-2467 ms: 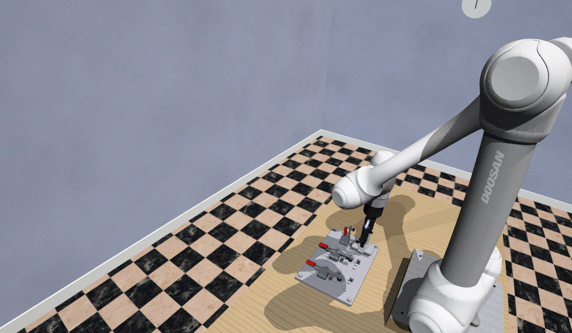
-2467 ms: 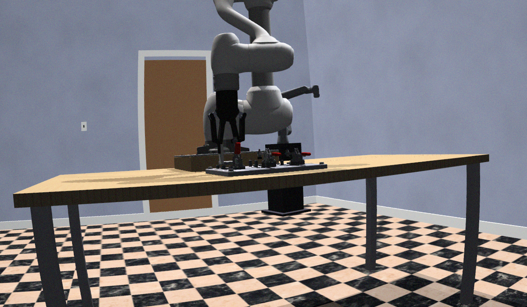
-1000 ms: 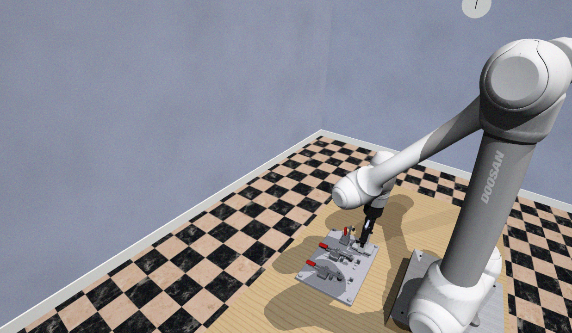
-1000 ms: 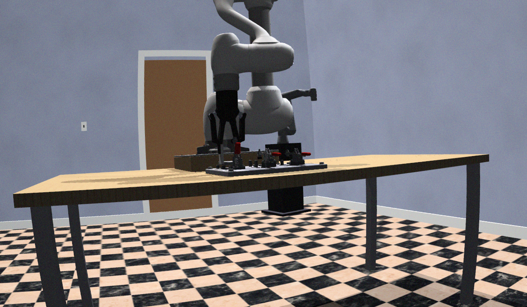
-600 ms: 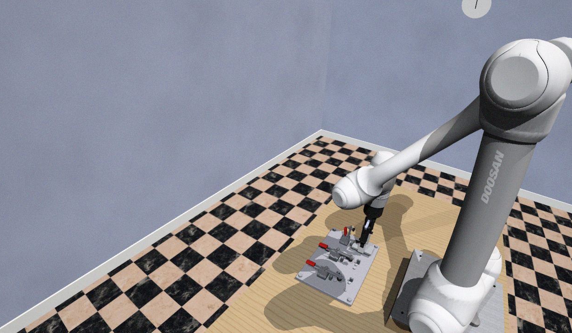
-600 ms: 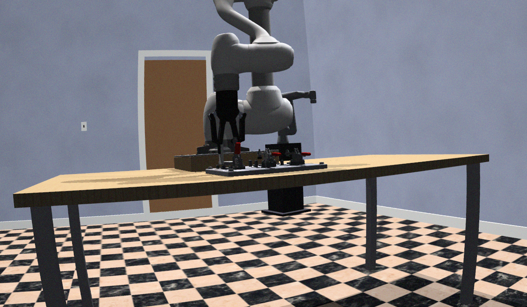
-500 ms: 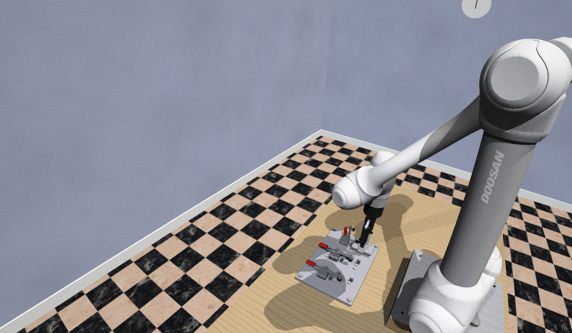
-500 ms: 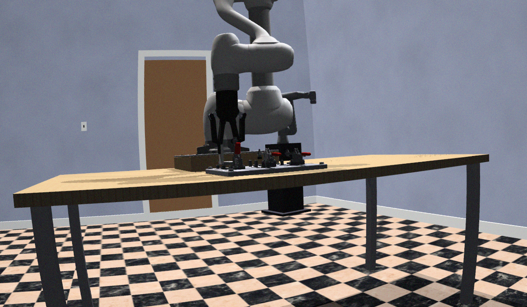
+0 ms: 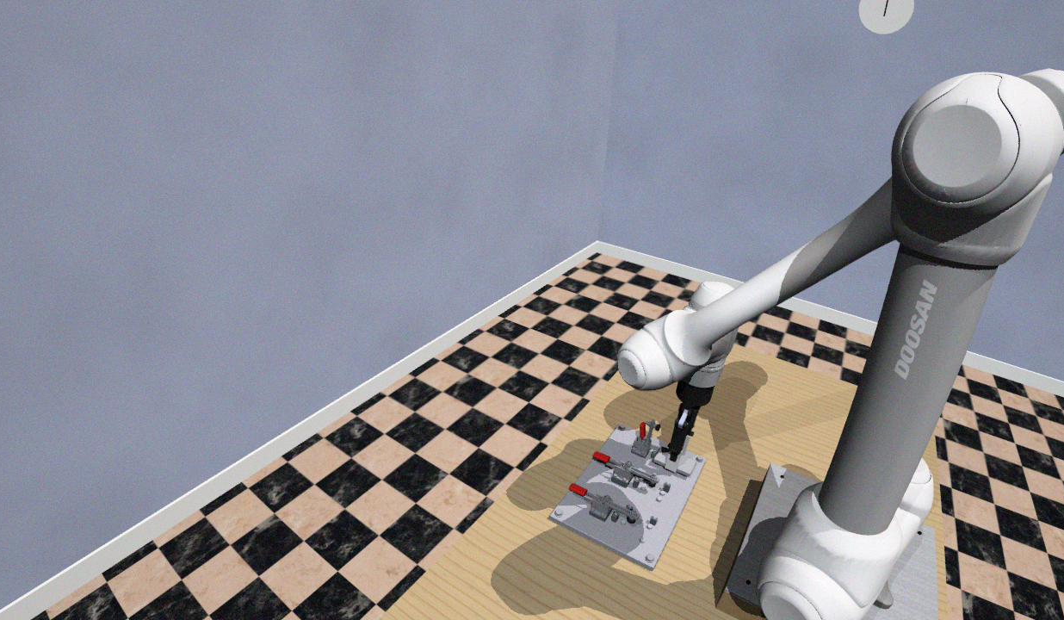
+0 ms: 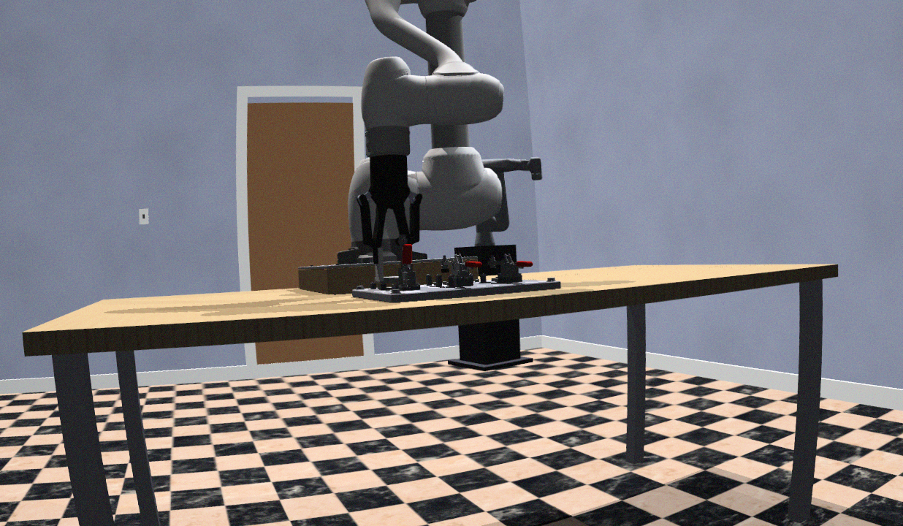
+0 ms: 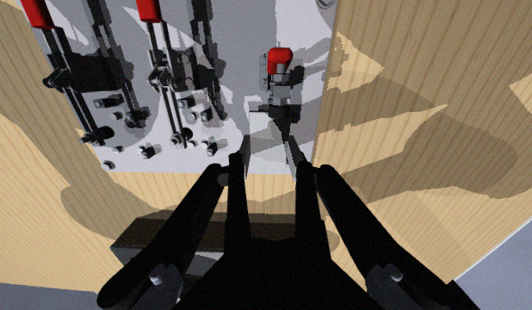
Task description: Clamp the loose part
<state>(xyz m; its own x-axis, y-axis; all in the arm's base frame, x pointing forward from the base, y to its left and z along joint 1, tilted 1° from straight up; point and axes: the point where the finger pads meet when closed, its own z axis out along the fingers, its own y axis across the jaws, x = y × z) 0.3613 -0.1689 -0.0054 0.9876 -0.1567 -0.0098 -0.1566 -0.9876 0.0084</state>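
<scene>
Now: hand 30 mm above the flat grey part. Also, from my hand: grey fixture plate 100 mm to the left, 70 mm ahead, 50 mm below.
</scene>
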